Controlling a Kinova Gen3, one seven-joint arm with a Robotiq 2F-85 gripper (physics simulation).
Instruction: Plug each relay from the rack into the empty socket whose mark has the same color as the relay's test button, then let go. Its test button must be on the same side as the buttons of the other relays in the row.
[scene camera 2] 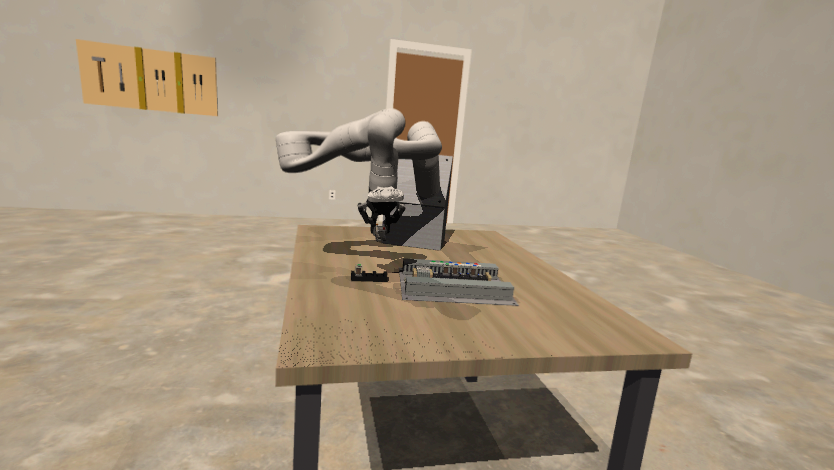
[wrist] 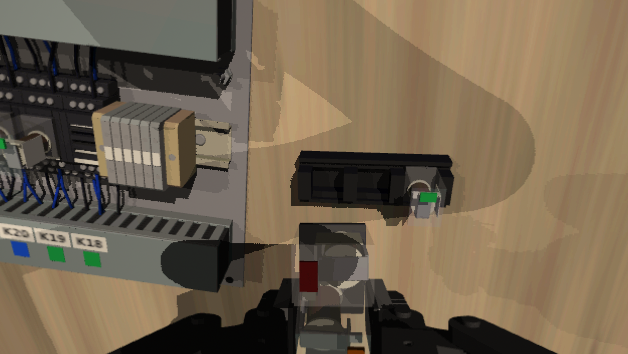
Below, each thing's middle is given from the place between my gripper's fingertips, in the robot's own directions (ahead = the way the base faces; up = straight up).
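Black rack (wrist: pixel 323 176): my hand 20 mm past it, 20 mm to the left of it, 130 mm above it.
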